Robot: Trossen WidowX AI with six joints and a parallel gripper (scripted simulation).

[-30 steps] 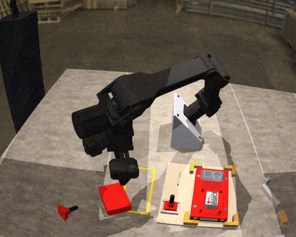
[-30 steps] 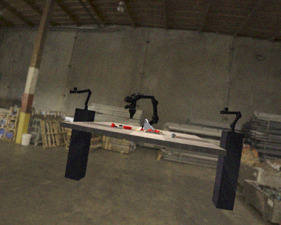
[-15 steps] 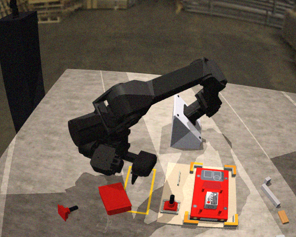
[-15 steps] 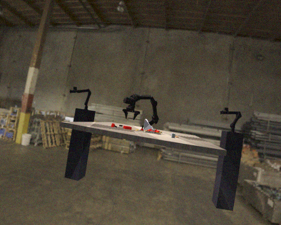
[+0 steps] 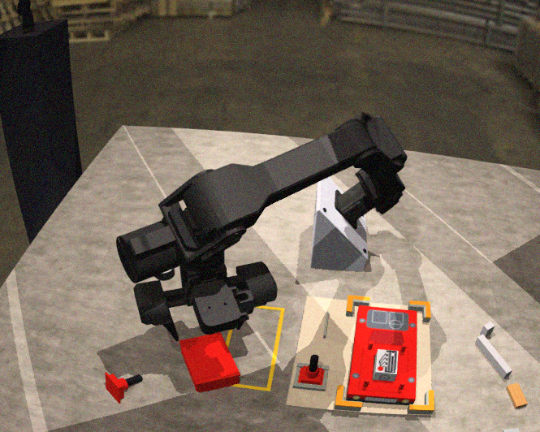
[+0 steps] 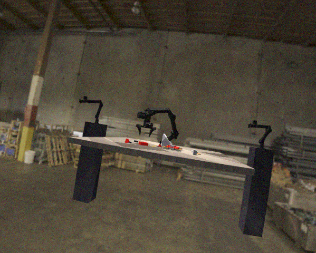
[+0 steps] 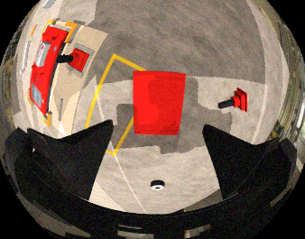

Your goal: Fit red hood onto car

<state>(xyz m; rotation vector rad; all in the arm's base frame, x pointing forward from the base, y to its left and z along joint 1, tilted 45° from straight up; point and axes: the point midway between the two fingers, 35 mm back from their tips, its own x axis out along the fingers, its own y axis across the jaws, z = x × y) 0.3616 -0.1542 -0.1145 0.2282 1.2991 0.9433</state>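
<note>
Now: the red hood 7 cm below my gripper tip. The rest, counted from my gripper tip: grey engine block: 28 cm to the left, 6 cm below, 1 cm behind.
</note>
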